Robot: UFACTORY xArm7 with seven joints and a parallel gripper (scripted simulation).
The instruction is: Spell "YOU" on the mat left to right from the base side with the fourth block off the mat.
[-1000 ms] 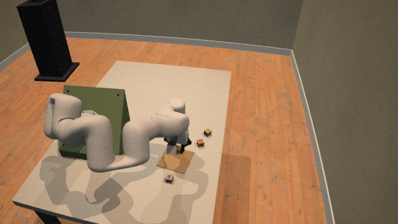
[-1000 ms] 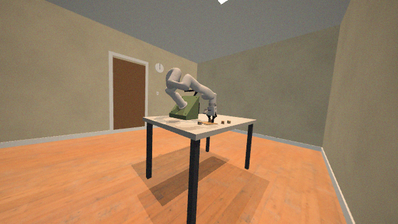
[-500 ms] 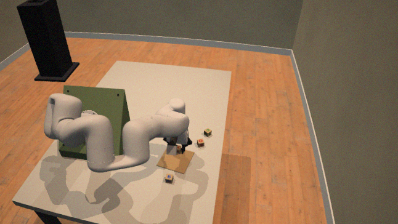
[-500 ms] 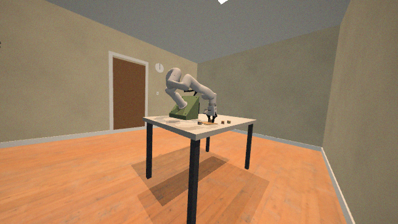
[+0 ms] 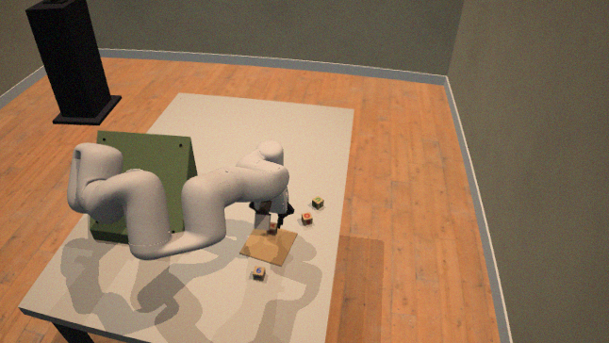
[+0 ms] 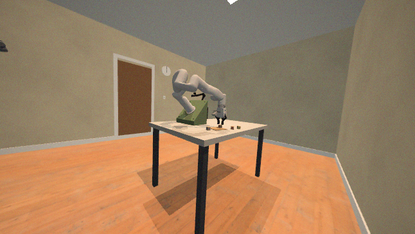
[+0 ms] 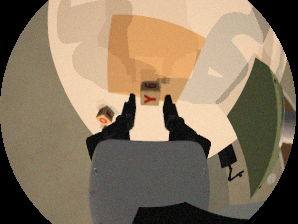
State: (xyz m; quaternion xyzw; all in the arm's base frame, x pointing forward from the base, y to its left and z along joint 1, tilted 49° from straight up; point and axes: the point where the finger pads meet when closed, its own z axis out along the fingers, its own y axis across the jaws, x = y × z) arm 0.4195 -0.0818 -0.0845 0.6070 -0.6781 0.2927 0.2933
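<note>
Now: hand 110 mm short of the red block, 60 mm to the right of it and 40 mm above it. The rest, counted from my hand: tan mat 50 mm to the right, 60 mm below.
</note>
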